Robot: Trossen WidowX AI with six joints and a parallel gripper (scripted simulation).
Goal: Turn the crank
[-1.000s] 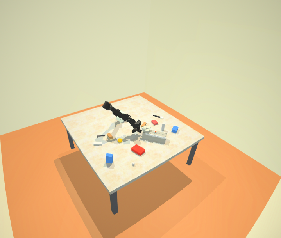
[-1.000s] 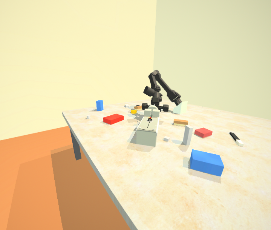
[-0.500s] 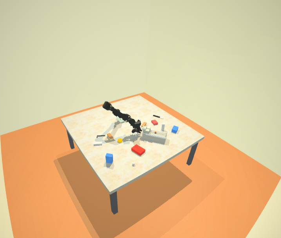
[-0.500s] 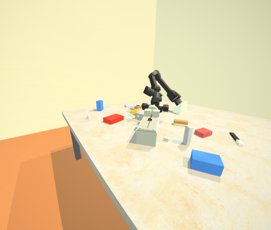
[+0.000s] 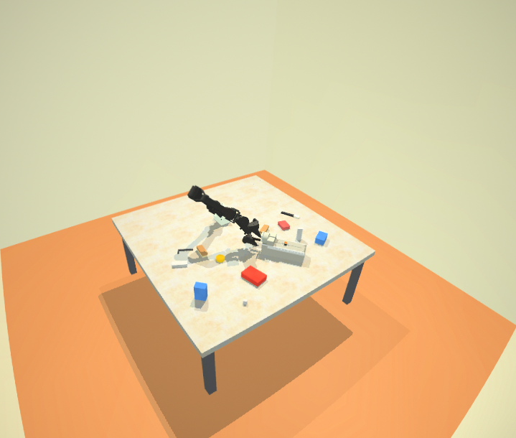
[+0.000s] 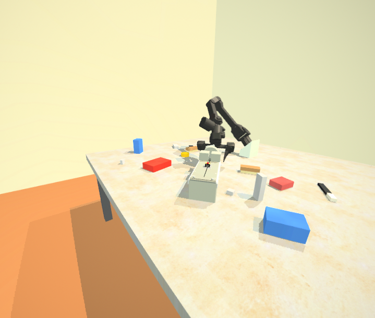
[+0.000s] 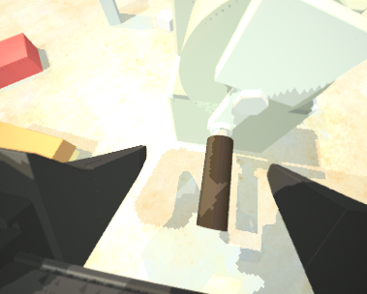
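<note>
Right now my gripper tip is 1 cm short of the crank, 1 cm to the left of it and 3 cm below it. The rest, counted from my gripper tip: brown crank handle: 1 cm behind, 1 cm to the right, 2 cm above; then red pointer: 14 cm ahead, 9 cm to the left, 4 cm above; then yellow disc: 2 cm behind, 27 cm to the right, 3 cm below.
</note>
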